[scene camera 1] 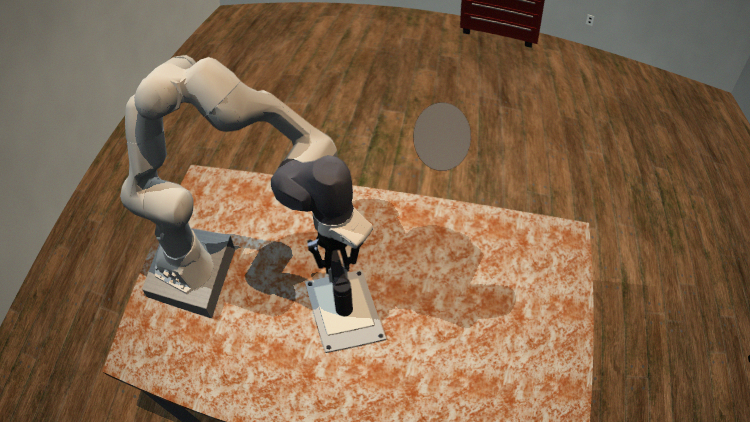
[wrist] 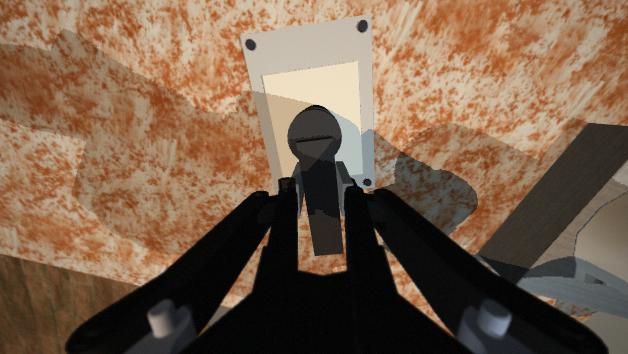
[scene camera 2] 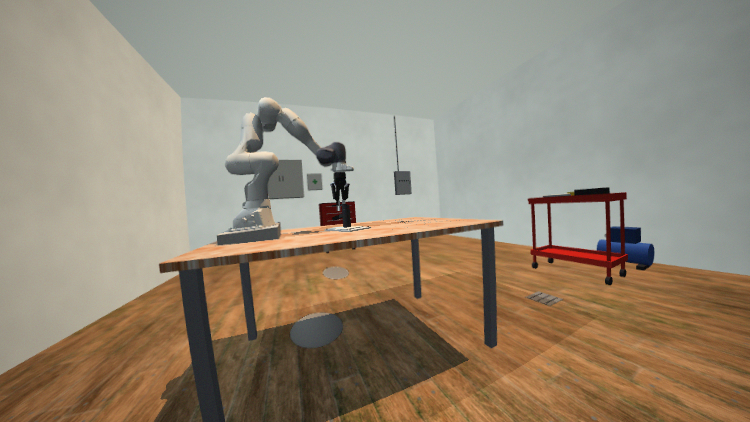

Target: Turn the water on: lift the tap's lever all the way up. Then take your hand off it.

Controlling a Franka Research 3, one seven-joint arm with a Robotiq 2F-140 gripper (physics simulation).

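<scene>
The tap is a black upright column (scene camera 1: 343,304) (scene camera 2: 346,216) (wrist: 315,125) on a pale grey plate (scene camera 1: 356,341) (wrist: 305,52) with a cream centre. Its lever, a flat dark bar (scene camera 1: 339,272) (wrist: 327,240), runs from the column's top back toward the arm, under the palm in the wrist view. My gripper (scene camera 1: 338,265) (scene camera 2: 341,203) (wrist: 320,173) points down behind the column and is shut on the lever, with one finger pad on each side of the bar. The lever's exact tilt is hard to tell, as the gripper partly hides it in the scene views.
The orange-and-white table (scene camera 1: 472,367) (scene camera 2: 419,226) carries the plate and the arm's base block (scene camera 1: 209,309) (scene camera 2: 249,237), which stands left of the tap in the scene views. A red cart (scene camera 2: 576,199) and a red drawer cabinet (scene camera 1: 501,20) stand away from the table.
</scene>
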